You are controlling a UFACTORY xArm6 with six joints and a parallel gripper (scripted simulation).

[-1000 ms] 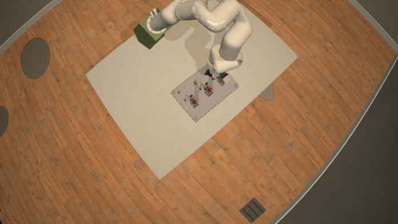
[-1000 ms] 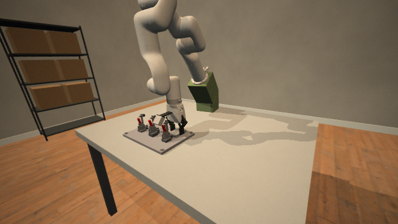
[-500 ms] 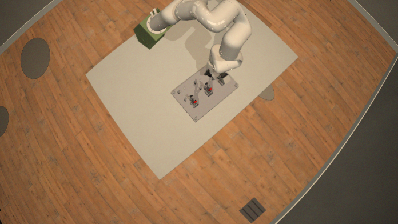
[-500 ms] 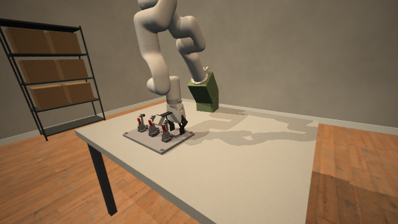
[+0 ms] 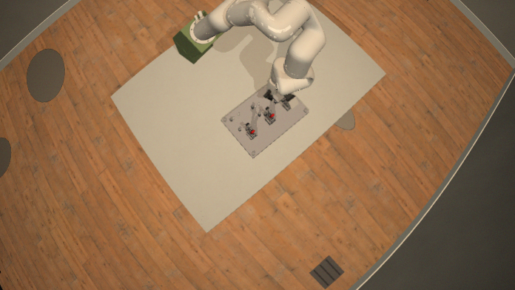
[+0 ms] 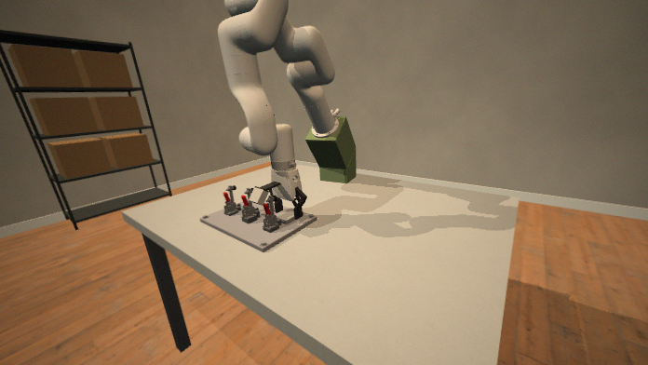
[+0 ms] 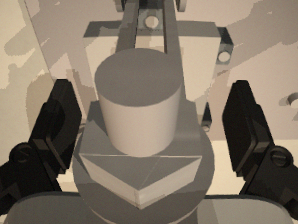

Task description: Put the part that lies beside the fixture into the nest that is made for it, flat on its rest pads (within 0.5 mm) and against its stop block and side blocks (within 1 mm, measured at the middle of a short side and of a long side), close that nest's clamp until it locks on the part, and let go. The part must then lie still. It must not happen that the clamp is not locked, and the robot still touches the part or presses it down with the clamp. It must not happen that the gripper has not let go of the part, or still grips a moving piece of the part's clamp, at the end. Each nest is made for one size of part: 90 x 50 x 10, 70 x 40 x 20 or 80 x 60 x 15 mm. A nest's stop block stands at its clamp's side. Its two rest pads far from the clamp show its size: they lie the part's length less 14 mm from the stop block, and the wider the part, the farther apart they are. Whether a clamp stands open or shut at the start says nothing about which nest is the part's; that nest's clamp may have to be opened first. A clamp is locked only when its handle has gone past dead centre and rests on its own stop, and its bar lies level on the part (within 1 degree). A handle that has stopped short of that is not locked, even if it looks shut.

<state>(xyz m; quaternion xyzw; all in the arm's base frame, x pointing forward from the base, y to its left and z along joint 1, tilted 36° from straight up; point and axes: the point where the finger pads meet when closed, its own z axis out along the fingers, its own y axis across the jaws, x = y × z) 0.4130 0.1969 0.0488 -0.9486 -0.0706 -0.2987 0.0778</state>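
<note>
Now: the grey part 10 mm below my hand. From my hand the other things lie so: grey fixture plate 70 mm ahead, 100 mm to the right, 40 mm below.
</note>
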